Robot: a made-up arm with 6 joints.
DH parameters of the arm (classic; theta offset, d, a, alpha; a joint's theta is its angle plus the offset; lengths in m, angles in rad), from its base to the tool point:
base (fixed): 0 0 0 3.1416
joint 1: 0 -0.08 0.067 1.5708
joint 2: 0 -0.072 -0.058 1.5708
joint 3: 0 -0.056 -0.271 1.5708
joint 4: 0 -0.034 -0.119 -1.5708
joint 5: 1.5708 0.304 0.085 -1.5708
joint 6: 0 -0.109 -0.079 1.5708
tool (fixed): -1.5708 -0.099 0 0
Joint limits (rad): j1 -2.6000..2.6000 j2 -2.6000..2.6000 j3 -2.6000..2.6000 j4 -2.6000..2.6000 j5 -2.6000..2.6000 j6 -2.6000..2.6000
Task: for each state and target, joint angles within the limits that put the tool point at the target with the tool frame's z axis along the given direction. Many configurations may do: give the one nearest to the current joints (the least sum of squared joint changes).
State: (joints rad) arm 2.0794 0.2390 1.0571 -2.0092 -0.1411 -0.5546
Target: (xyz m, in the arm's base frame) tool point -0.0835 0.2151 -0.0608 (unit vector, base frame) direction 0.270 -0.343 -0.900
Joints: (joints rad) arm 1.8931 0.2978 0.8482 -2.4950 -0.0215 -0.1292
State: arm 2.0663 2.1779 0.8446 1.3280 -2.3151 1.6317
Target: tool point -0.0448 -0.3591 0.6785 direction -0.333 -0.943 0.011
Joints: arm 1.5176 2.5832 -0.0851 1.8812 -2.1486 0.9626
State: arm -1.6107 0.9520 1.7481 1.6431 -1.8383 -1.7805
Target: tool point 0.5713 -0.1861 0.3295 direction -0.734 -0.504 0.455
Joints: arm -1.2877 1.5439 0.8786 1.3992 -2.4149 -1.8190
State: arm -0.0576 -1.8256 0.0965 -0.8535 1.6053 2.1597
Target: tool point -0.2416 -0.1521 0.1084 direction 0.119 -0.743 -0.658
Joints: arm -0.5721 -1.3097 0.4248 -1.1715 2.1826 2.5212
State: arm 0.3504 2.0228 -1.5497 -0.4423 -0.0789 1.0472
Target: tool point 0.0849 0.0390 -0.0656 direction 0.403 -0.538 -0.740
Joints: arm -0.0053 2.6000 -1.9175 -0.6589 0.5108 0.2548
